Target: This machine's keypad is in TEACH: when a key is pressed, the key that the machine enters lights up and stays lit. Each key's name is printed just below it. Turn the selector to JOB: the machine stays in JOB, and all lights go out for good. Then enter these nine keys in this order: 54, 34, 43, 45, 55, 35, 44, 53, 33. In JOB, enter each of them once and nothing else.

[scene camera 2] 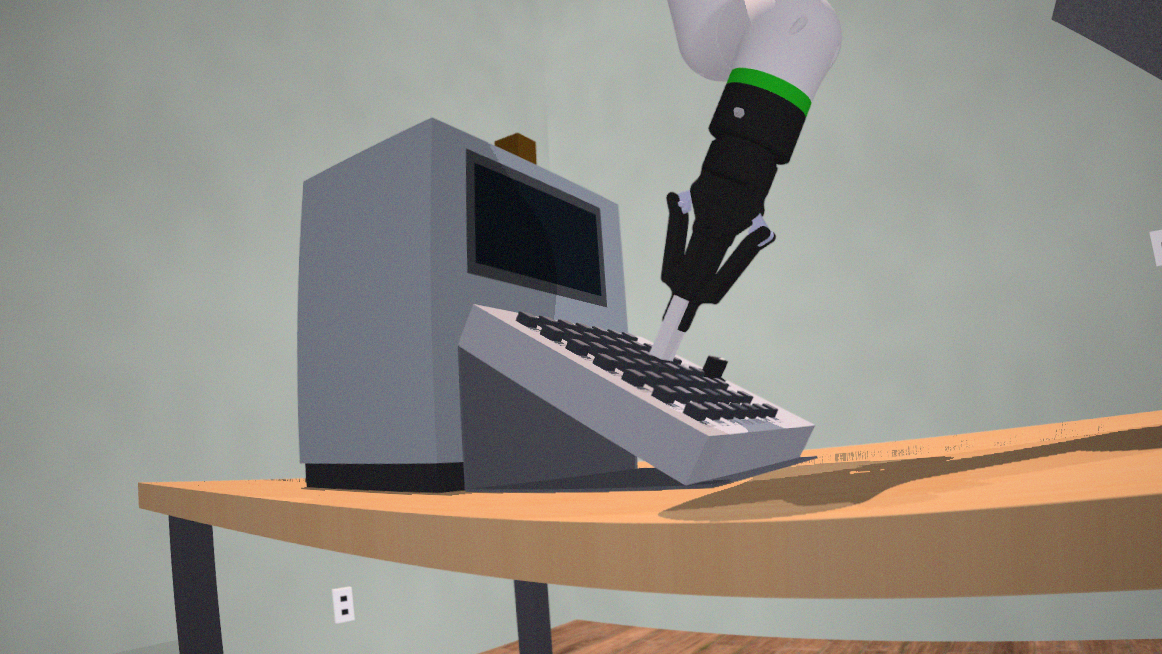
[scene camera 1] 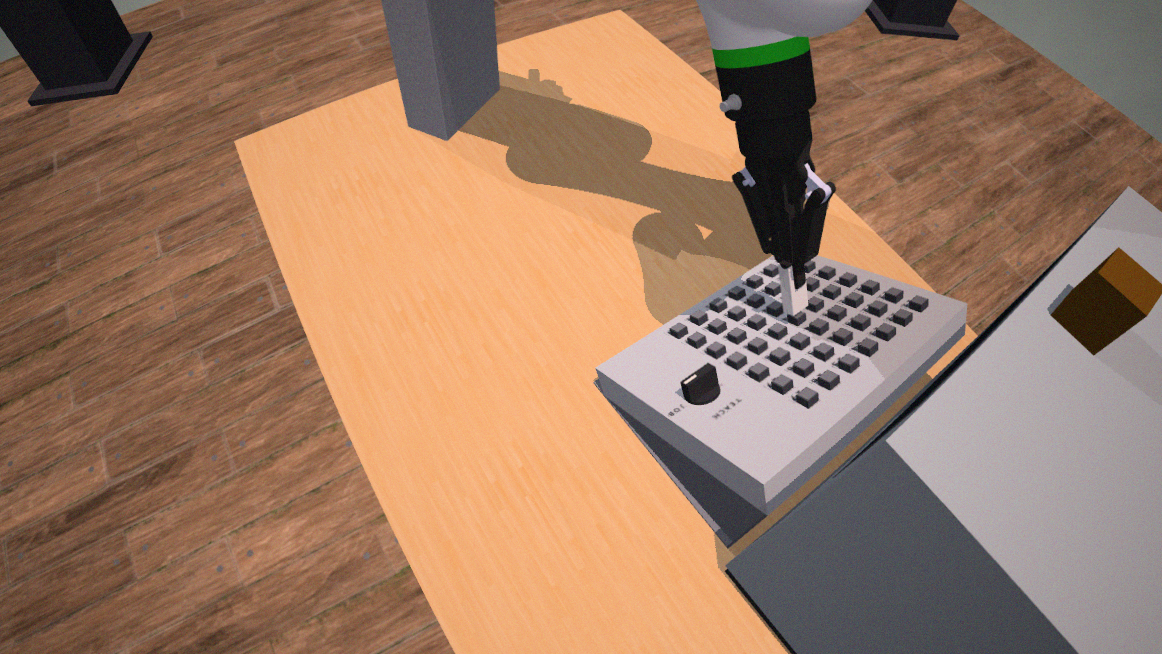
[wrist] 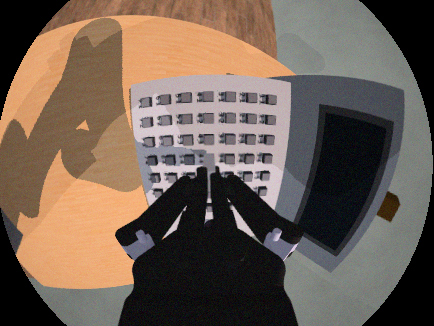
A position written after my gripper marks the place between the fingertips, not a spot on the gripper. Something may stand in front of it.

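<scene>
My gripper is visible at (scene camera 2: pixel 661 357), (scene camera 1: pixel 795 308) and (wrist: pixel 209 162). I see a grey keypad panel (scene camera 1: pixel 763 445), (scene camera 2: pixel 513 441), (wrist: pixel 196 84). A black selector knob (scene camera 1: pixel 701 387) is visible. A machine (scene camera 1: pixel 1010 502) is visible also at (scene camera 2: pixel 397 242) and (wrist: pixel 345 136).
</scene>
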